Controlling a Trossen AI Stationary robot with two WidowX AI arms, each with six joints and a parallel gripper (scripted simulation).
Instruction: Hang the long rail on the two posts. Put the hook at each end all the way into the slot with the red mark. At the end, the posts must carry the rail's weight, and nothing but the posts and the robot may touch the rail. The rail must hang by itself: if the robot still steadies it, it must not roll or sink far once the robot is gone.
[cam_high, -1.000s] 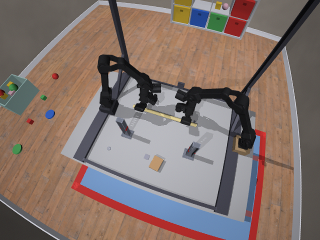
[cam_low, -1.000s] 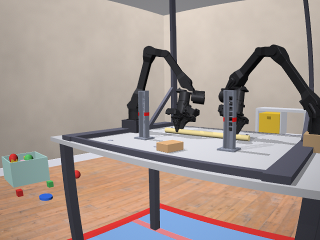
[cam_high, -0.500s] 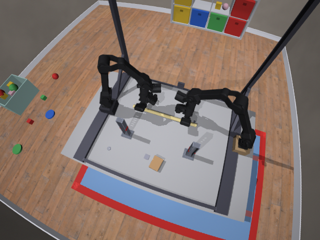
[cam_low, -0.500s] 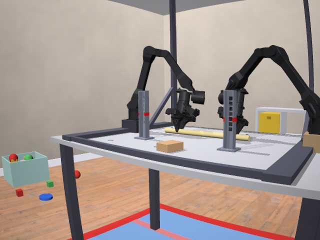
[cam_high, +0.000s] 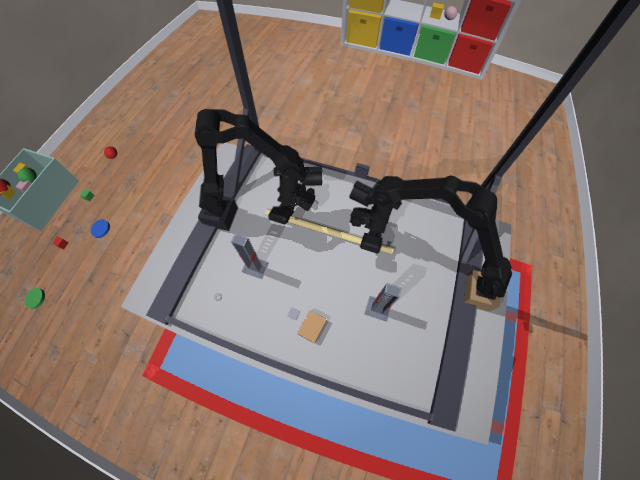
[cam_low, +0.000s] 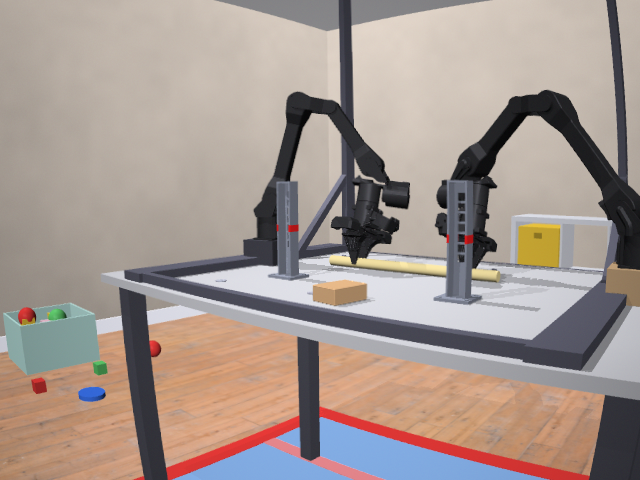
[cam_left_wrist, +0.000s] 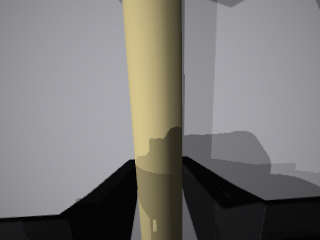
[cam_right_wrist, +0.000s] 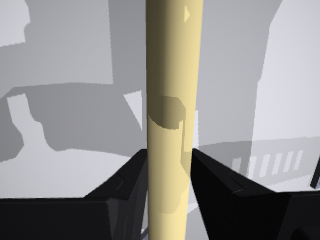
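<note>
My right gripper is now 150 mm to the right of the long pale yellow rail and 20 mm above it. The rest, counted from my right hand: tan box (340 mm ahead, 200 mm to the left, 30 mm below).
</note>
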